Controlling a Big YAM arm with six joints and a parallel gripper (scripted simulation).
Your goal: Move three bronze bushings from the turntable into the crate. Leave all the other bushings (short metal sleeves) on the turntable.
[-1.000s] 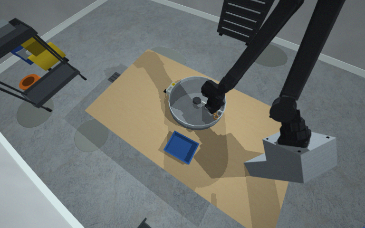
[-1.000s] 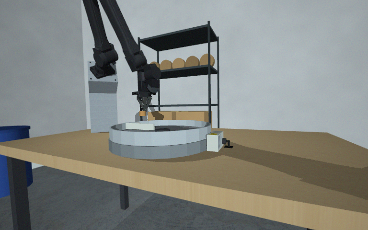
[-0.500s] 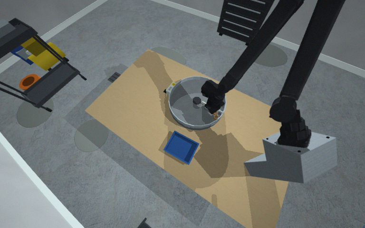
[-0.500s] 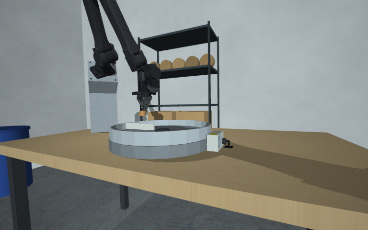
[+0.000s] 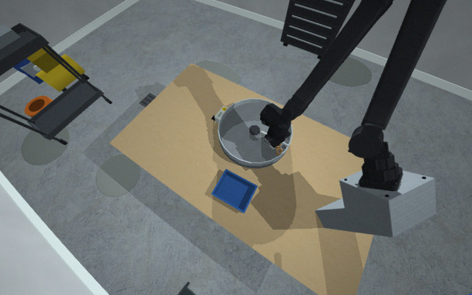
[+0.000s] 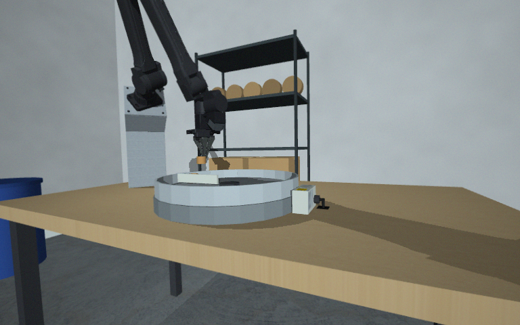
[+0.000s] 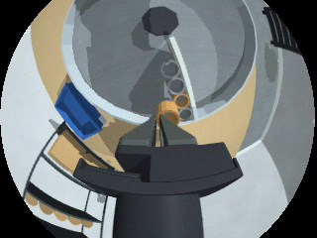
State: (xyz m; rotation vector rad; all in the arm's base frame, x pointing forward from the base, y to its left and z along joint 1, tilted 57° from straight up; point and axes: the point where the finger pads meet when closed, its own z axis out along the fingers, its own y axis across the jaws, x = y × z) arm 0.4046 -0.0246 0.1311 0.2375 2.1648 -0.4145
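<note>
My gripper is now 280 mm to the right of the blue crate, 120 mm above it and 90 mm short of it. Round my hand: grey turntable: 130 mm ahead, 90 mm below, 80 mm to the right.
</note>
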